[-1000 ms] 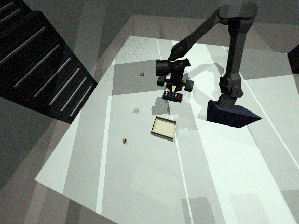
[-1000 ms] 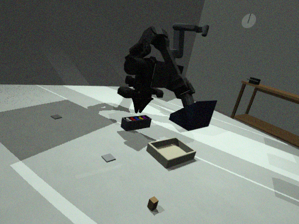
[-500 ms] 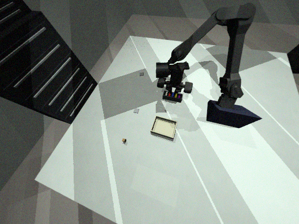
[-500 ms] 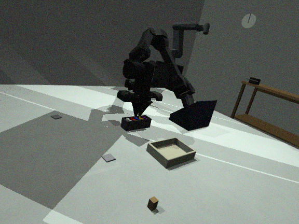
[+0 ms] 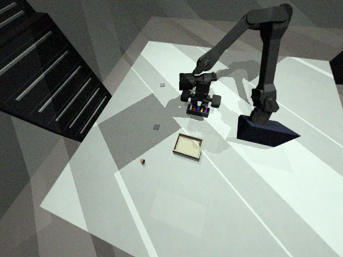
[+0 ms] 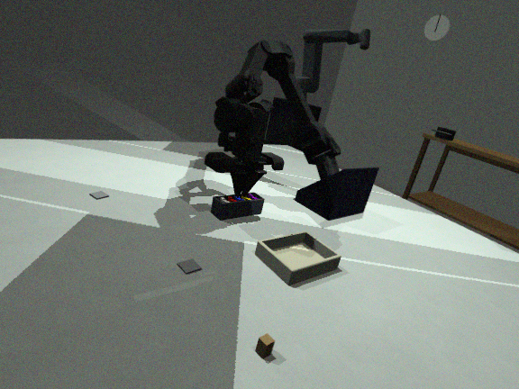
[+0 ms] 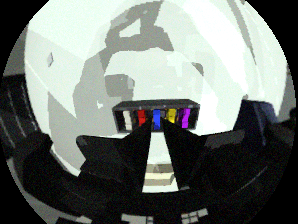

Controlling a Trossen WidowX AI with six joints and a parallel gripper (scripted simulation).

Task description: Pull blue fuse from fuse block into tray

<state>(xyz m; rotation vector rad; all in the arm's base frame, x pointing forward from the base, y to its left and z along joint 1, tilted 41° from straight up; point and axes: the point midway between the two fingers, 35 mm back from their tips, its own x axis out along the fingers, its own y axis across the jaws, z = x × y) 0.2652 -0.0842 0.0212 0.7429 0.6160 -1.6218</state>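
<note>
The blue fuse lies 2 cm below my gripper tip. Also, from my gripper tip: cream tray (21 cm to the left, 4 cm below, 3 cm ahead); small brown cube (32 cm to the left, 24 cm ahead, 3 cm below).
</note>
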